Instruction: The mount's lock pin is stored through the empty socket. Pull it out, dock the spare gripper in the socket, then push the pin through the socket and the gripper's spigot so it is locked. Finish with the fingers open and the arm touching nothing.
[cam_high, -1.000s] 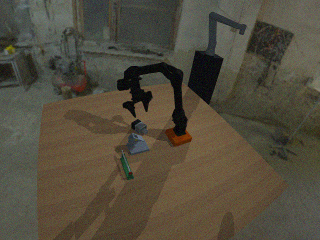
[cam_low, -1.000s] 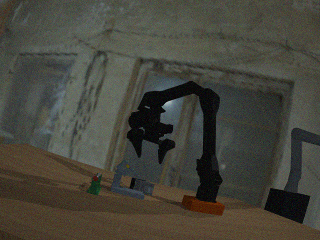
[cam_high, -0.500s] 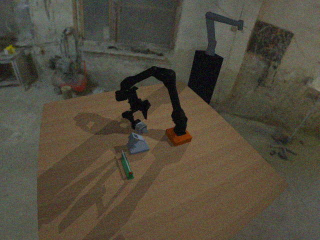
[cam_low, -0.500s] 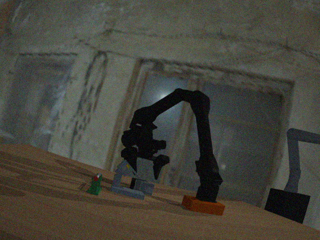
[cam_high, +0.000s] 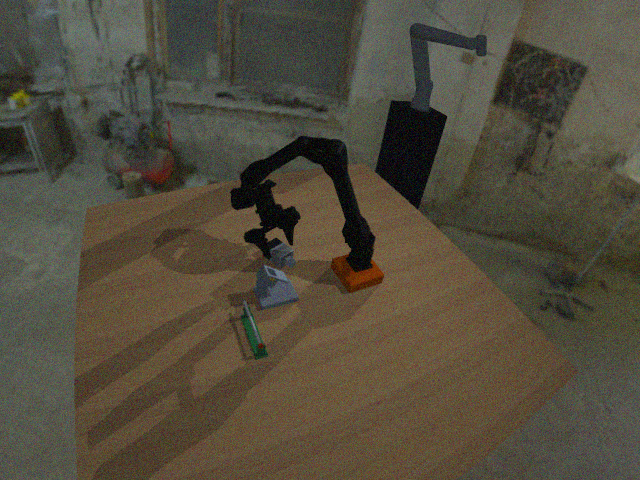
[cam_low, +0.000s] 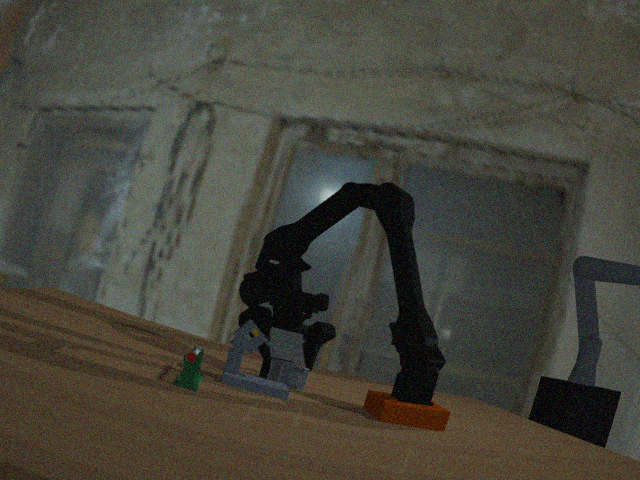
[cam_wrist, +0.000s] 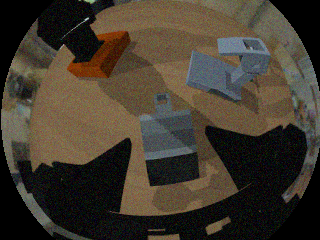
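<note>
The spare gripper is 20 mm below my gripper tip. Round my gripper tip: green holder (240 mm to the left, 170 mm ahead, 10 mm below); socket (130 mm to the left, 80 mm ahead, 20 mm above).
</note>
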